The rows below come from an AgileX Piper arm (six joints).
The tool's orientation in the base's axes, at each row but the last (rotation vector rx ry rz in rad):
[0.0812 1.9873 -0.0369]
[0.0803 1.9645 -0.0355]
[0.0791 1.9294 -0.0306]
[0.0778 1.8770 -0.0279]
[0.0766 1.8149 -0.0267]
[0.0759 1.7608 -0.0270]
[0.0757 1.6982 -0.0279]
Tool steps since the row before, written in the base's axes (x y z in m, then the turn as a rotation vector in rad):
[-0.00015 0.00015 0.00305 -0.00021 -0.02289 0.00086]
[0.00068 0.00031 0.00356 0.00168 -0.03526 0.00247]
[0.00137 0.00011 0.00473 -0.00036 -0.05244 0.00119]
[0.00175 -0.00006 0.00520 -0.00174 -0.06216 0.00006]
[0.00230 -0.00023 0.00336 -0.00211 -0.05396 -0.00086]
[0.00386 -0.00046 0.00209 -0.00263 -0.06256 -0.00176]
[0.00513 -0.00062 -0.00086 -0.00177 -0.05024 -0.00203]
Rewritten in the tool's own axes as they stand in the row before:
[-0.00272 0.00017 -0.00138 -0.00163 -0.02283 0.00091]
[-0.00353 0.00040 -0.00076 -0.00433 -0.03501 0.00281]
[-0.00490 0.00029 -0.00039 -0.00311 -0.05231 0.00238]
[-0.00548 0.00016 0.00009 -0.00201 -0.06212 0.00198]
[-0.00382 0.00000 0.00142 -0.00071 -0.05399 0.00136]
[-0.00280 -0.00015 0.00341 -0.00004 -0.06262 0.00154]
[0.00018 -0.00030 0.00523 0.00053 -0.05028 0.00166]

